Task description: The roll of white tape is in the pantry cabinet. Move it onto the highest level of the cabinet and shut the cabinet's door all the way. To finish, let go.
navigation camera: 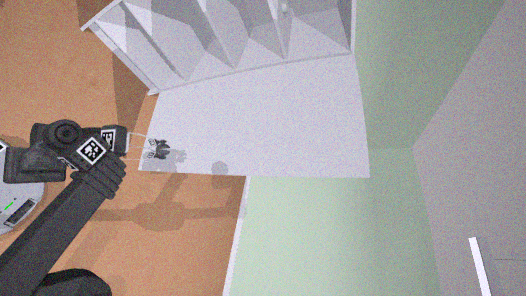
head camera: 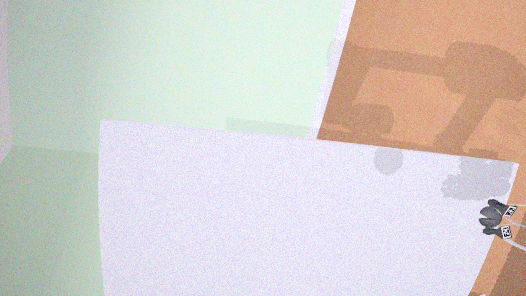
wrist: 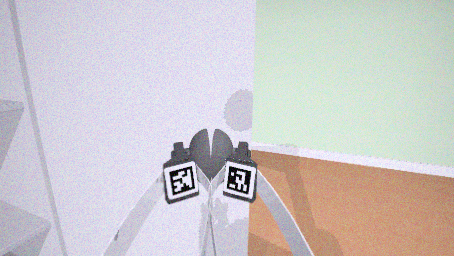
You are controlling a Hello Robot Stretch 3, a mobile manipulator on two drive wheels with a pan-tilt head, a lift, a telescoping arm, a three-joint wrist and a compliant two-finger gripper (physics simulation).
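Frame: origin at the robot's base, x right, y ahead, z up, level; millimetres.
Where they show: gripper, fingertip midpoint: (navigation camera: 168, 150) (head camera: 481, 214).
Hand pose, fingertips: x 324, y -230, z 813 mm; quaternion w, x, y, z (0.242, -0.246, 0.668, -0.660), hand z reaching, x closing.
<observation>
Each offset is from my fingertips to the top centre of the thing. "*": to the spot under its first point. Level surfaces: height alone.
The pantry cabinet (navigation camera: 120, 44) stands open. Its white door @[* dx +288, dy -222, dz +208 mm] (head camera: 280, 215) (navigation camera: 265, 120) (wrist: 125, 75) is swung wide, with its inner face in view. A small pale round thing @[dx +833, dy +204, dz +288 mm] (navigation camera: 285, 7), which looks like the roll of white tape, sits on the uppermost shelf board in the navigation view; it is too small to be sure. My gripper (head camera: 490, 216) (navigation camera: 162, 149) (wrist: 211, 147) is shut and empty, its fingertips together. It is in front of the door's inner face, near the free edge in the wrist view. The gap to the door is hard to tell.
The green wall (head camera: 210, 60) (navigation camera: 320, 225) (wrist: 360, 70) is beyond the door's free edge. The orange floor @[dz -812 mm] (head camera: 425, 110) (navigation camera: 200, 260) (wrist: 390, 215) meets it at a white baseboard (navigation camera: 236, 235) (wrist: 360, 160). My dark arm (navigation camera: 55, 225) reaches up from the navigation view's lower left.
</observation>
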